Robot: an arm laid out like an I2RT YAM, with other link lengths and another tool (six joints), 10 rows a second.
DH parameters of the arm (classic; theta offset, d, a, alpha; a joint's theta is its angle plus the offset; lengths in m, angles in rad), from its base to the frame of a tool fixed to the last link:
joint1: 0 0.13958 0.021 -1.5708
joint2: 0 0 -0.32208 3.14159
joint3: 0.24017 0 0.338 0
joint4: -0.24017 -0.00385 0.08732 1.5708
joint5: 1.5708 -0.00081 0 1.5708
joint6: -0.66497 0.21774 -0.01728 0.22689
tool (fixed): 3.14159 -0.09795 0 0
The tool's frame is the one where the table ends.
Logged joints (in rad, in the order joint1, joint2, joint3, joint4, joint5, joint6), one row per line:
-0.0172 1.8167 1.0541 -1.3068 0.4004 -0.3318
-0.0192 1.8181 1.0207 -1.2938 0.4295 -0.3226
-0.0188 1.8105 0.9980 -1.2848 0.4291 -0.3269
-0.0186 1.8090 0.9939 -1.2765 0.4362 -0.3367
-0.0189 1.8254 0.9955 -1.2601 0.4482 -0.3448
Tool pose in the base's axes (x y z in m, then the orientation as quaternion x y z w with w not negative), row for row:
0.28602 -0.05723 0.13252 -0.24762 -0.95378 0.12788 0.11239
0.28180 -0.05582 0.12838 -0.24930 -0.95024 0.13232 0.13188
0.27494 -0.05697 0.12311 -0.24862 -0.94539 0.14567 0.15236
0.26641 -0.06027 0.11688 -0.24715 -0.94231 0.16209 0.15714
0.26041 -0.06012 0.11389 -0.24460 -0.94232 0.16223 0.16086
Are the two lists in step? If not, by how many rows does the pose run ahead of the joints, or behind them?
The pose runs 2 rows behind the joints: the pose in row i belongs to the joints in row i - 2.
